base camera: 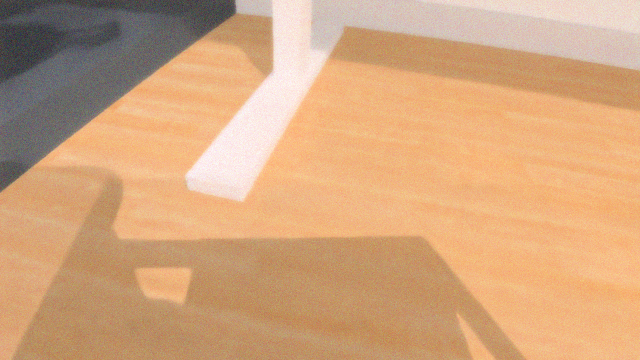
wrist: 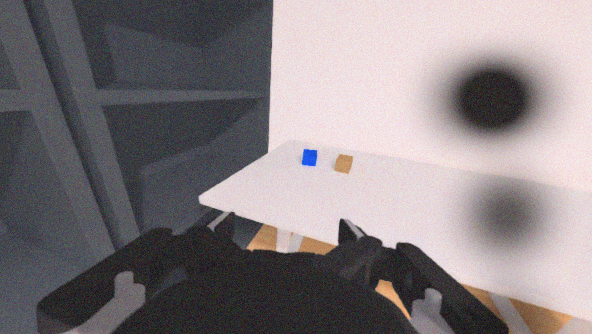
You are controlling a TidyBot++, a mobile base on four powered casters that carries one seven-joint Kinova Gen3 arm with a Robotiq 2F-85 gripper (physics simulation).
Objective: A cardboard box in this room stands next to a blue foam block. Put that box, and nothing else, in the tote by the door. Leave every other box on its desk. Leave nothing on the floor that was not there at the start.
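Places are measured from the arm's base along level axes (x ahead, y left, z up), in millimetres.
Where they show: gripper, fingertip midpoint: (wrist: 286, 226).
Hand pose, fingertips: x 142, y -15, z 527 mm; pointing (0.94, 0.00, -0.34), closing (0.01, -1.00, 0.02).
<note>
Things, the pixels of their centre, and the offset from my fingertips. "spot": a spot on its surface instead. Level surfaces: height alone.
- small brown cardboard box at the middle of its body: (wrist: 344, 163) dx +638, dy -220, dz -179 mm
- white desk at its surface level: dz -204 mm
- blue foam block at the middle of its body: (wrist: 309, 157) dx +684, dy -72, dz -181 mm
- white desk leg at a spot on its surface: (base camera: 292, 40) spot: dx +613, dy +14, dz -820 mm
- long foot at a spot on its surface: (base camera: 245, 135) spot: dx +427, dy +85, dz -899 mm
- wooden floor at its surface level: dz -924 mm
A small brown cardboard box (wrist: 344, 164) stands on the white desk (wrist: 280, 200), near its back edge at the left end, in the wrist view. A blue foam block (wrist: 309, 157) stands just left of the box, with a small gap between them. My gripper (wrist: 286, 226) is open with nothing between its fingers. It is in front of the desk, apart from the box and the block, which show beyond and above the fingertips. The tote and the door do not show in either view.
A dark grey shelf unit (wrist: 117, 167) stands along the left, close to the desk's left end. A white wall (wrist: 375, 75) rises behind the desk. In the base camera view a white desk leg (base camera: 292, 40) with a long foot (base camera: 245, 135) stands on the wooden floor (base camera: 425, 175). Two dark blurred spots cover the wrist view's right side.
</note>
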